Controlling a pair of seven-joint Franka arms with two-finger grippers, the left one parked.
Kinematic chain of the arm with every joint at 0, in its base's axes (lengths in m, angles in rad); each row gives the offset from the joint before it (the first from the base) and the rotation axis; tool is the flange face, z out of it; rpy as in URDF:
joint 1: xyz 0 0 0.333 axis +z
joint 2: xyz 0 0 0 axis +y
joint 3: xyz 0 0 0.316 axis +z
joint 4: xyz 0.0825 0 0 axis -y
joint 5: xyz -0.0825 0 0.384 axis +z
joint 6: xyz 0 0 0 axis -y
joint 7: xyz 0.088 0 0 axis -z
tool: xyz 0 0 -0.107 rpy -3.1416 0 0
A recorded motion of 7 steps. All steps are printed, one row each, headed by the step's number.
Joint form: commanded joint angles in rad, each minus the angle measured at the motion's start. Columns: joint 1, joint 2, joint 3, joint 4, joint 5, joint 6, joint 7.
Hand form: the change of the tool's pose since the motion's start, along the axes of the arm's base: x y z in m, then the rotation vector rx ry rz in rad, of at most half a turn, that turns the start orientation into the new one. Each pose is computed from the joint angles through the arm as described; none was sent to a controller.
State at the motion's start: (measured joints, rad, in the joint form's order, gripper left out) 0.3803 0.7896 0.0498 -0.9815 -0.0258 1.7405 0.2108
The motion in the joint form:
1: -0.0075 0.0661 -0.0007 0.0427 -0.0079 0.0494 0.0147
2: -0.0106 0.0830 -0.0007 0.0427 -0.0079 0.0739 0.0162
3: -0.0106 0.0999 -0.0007 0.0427 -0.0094 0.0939 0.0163
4: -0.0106 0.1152 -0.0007 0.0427 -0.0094 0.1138 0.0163
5: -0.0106 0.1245 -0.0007 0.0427 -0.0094 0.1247 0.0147
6: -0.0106 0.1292 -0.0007 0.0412 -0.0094 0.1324 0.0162
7: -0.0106 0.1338 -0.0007 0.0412 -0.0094 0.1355 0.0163
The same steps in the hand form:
1: 0.0150 -0.0018 -0.0260 0.0049 -0.0262 -0.0229
2: 0.0187 -0.0028 -0.0369 0.0086 -0.0328 -0.0277
3: 0.0210 -0.0020 -0.0483 0.0091 -0.0360 -0.0275
4: 0.0230 -0.0011 -0.0584 0.0116 -0.0400 -0.0276
5: 0.0241 -0.0007 -0.0647 0.0126 -0.0413 -0.0261
6: 0.0246 -0.0004 -0.0684 0.0134 -0.0426 -0.0275
7: 0.0248 -0.0003 -0.0717 0.0129 -0.0411 -0.0277

